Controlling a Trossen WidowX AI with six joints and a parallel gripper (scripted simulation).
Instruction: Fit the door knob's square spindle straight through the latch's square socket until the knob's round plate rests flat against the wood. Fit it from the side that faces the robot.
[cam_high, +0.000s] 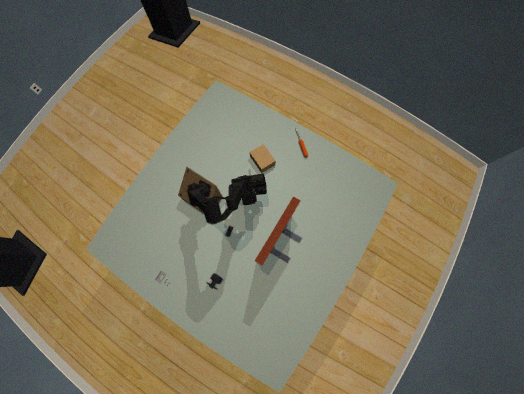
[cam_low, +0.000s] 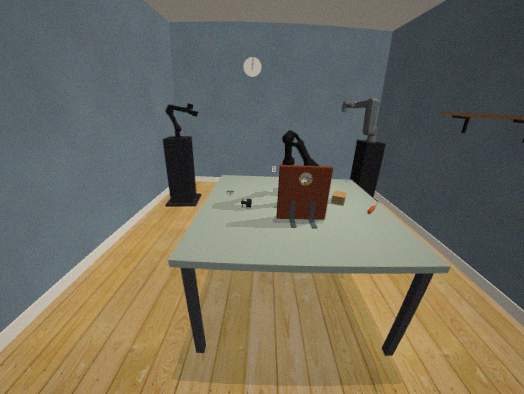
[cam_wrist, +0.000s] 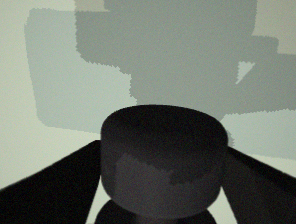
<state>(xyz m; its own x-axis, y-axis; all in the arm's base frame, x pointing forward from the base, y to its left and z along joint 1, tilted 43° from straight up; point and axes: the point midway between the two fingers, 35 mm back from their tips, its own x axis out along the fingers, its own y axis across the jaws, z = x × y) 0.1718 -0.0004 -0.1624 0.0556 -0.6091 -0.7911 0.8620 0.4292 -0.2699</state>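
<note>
My gripper is now 30 mm to the right of the dark door knob, 20 mm past it and 20 mm above it. Also, from my hand: wooden block: 210 mm to the left, 40 mm below, 30 mm behind.
</note>
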